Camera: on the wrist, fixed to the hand. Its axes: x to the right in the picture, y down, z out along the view.
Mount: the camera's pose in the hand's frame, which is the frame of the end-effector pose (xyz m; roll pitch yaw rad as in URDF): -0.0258 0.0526 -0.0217 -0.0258 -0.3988 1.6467
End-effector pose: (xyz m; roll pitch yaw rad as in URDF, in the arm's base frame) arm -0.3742 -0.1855 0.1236 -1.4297 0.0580 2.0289
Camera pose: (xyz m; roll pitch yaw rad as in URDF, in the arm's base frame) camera -0.3488 -0.2052 0.0701 0.2287 1.0153 -2.4552
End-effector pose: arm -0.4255 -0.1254 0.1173 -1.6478 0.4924 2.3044
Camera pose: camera -0.3751 -0.1429 0.0848 1.0891 0.9283 -1.3936
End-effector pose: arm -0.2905 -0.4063 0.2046 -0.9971 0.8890 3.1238
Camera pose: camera -0.2310 -0.4177 0.1894 0.9968 0.3039 -1.0619
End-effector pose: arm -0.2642 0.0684 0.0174 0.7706 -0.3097 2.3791
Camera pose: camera -0.2783 0.0088 0.0296 -0.7737 -1.0230 -1.6053
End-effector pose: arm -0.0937 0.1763 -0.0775 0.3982 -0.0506 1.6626
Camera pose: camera -0.1480 0.1454 -0.0784 -0.1393 -0.7892 -2.8989
